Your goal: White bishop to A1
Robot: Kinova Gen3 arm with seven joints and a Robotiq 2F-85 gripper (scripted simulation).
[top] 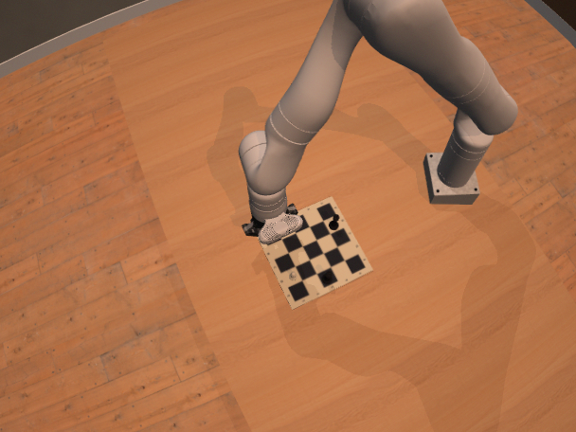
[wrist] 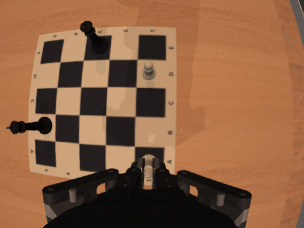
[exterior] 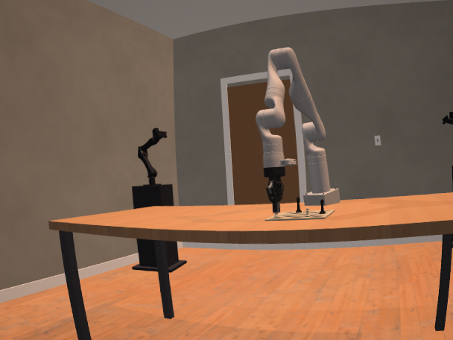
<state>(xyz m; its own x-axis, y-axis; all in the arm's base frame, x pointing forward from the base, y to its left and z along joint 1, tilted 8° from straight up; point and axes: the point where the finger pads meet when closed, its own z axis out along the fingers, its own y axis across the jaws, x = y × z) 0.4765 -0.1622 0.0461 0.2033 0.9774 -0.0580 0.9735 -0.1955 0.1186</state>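
Right now the chessboard is 90 mm to the left of my hand, 60 mm behind it and 40 mm below it. Also, from my hand: white piece: 110 mm to the left, 20 mm below, 20 mm ahead.
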